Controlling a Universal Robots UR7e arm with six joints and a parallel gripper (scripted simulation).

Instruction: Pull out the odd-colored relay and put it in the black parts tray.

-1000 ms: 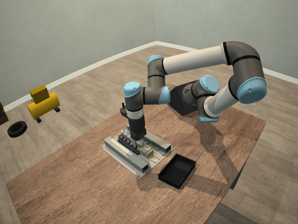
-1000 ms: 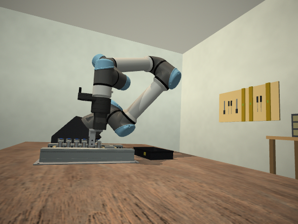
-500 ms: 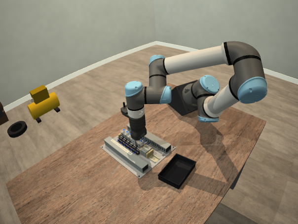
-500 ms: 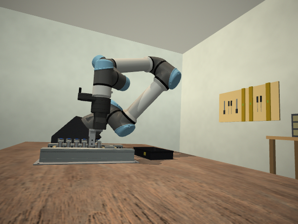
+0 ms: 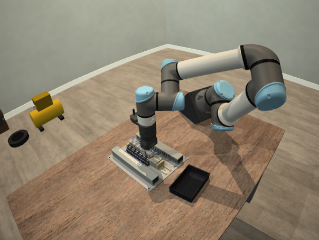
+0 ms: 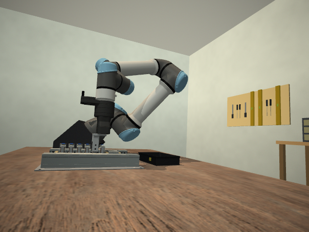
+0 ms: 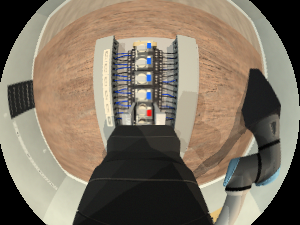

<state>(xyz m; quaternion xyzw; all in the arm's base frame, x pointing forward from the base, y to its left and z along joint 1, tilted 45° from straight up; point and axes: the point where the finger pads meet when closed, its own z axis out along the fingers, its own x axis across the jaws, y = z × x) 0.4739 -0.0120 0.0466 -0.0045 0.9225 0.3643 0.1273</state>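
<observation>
Right now my hand is 10 mm above the red-button relay. Round my hand: grey relay panel: 40 mm below, 10 mm to the right; then black parts tray: 260 mm to the left, 40 mm below, 30 mm behind.
</observation>
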